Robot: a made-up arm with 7 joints. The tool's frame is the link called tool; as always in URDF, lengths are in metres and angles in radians. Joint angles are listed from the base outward.
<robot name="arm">
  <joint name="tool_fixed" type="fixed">
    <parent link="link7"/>
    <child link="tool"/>
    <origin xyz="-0.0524 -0.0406 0.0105" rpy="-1.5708 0 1.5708"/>
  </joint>
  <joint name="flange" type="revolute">
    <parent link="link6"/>
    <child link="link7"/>
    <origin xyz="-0.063 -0.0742 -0.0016" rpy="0 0 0"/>
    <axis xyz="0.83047 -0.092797 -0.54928"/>
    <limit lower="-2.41" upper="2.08"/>
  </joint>
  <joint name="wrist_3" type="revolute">
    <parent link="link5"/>
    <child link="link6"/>
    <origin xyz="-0.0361 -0.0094 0.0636" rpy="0 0 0"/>
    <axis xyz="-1 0 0"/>
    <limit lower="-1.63" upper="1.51"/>
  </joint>
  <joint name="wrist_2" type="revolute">
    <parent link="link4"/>
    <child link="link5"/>
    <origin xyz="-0.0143 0.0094 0.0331" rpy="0 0 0"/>
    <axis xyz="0 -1 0"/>
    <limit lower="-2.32" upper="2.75"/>
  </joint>
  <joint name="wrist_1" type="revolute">
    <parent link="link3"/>
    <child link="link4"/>
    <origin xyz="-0.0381 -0.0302 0.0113" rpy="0 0 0"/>
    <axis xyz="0 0 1"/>
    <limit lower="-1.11" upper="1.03"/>
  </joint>
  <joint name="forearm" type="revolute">
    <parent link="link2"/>
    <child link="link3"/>
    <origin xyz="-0.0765 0.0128 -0.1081" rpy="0 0 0"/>
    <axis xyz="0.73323 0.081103 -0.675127"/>
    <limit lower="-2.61" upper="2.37"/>
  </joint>
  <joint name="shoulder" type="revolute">
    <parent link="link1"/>
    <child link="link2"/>
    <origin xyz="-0.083 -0.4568 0.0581" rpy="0 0 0"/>
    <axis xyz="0 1 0"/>
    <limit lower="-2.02" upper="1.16"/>
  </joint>
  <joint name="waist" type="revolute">
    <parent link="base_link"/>
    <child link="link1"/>
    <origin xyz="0.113 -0.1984 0.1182" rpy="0 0 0"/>
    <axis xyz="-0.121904 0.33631 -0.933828"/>
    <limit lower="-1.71" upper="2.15"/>
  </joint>
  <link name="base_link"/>
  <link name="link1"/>
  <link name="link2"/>
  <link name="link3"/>
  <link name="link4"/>
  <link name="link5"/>
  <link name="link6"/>
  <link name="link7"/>
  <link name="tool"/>
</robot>
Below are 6 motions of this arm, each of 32 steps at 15 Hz.
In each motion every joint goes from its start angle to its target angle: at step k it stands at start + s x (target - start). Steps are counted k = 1, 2, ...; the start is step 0. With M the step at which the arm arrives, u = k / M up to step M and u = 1 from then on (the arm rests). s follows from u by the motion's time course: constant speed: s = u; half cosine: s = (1 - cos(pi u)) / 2; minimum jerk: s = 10 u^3 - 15 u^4 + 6 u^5.
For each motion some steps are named. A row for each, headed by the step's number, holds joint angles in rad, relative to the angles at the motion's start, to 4 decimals.
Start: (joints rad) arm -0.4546 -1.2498 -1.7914 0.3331 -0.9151 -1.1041 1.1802
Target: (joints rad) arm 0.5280 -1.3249 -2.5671 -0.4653 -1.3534 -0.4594 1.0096
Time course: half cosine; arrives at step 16
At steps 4, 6, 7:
4: 0.1439 -0.0110 -0.1136 -0.1169 -0.0642 0.0944 -0.0250
6: 0.3033 -0.0232 -0.2394 -0.2464 -0.1353 0.1990 -0.0527
7: 0.3955 -0.0302 -0.3122 -0.3213 -0.1764 0.2595 -0.0687

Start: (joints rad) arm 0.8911 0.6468 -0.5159 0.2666 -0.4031 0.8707 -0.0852
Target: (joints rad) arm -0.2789 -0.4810 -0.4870 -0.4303 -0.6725 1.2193 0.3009
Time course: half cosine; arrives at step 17
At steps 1, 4, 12, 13, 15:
1: -0.0100 -0.0096 0.0002 -0.0059 -0.0023 0.0030 0.0033
4: -0.1527 -0.1472 0.0038 -0.0909 -0.0352 0.0455 0.0504
12: -0.9375 -0.9037 0.0232 -0.5584 -0.2159 0.2793 0.3094
13: -1.0173 -0.9806 0.0251 -0.6060 -0.2342 0.3031 0.3357
15: -1.1305 -1.0897 0.0279 -0.6734 -0.2603 0.3368 0.3731

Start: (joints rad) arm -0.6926 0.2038 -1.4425 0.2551 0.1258 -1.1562 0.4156
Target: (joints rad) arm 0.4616 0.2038 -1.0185 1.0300 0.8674 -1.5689 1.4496
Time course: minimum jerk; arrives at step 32
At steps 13, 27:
13: 0.3789 0.0000 0.1392 0.2544 0.2435 -0.1355 0.3395
27: 1.1198 0.0000 0.4114 0.7518 0.7195 -0.4004 1.0032

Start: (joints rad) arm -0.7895 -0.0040 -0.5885 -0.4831 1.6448 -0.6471 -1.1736
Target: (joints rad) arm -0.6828 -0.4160 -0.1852 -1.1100 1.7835 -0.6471 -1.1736
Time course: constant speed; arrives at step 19
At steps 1, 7, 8, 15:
1: 0.0056 -0.0217 0.0212 -0.0330 0.0073 0.0000 0.0000
7: 0.0393 -0.1518 0.1486 -0.2310 0.0511 0.0000 0.0000
8: 0.0449 -0.1735 0.1698 -0.2640 0.0584 0.0000 0.0000
15: 0.0842 -0.3253 0.3184 -0.4949 0.1095 0.0000 0.0000

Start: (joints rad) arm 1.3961 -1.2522 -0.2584 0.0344 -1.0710 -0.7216 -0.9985
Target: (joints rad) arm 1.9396 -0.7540 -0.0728 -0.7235 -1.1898 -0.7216 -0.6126
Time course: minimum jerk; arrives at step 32
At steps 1, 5, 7, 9, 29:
1: 0.0002 0.0001 0.0001 -0.0002 0.0000 0.0000 0.0001
5: 0.0162 0.0148 0.0055 -0.0226 -0.0035 0.0000 0.0115
7: 0.0399 0.0365 0.0136 -0.0556 -0.0087 0.0000 0.0283
9: 0.0756 0.0693 0.0258 -0.1055 -0.0165 0.0000 0.0537
29: 0.5396 0.4947 0.1843 -0.7525 -0.1180 0.0000 0.3832

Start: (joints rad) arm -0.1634 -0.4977 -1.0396 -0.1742 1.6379 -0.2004 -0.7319
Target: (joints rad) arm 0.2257 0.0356 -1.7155 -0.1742 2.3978 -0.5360 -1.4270
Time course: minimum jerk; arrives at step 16
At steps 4, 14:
4: 0.0403 0.0552 -0.0700 0.0000 0.0787 -0.0347 -0.0720
14: 0.3829 0.5247 -0.6651 0.0000 0.7477 -0.3302 -0.6839

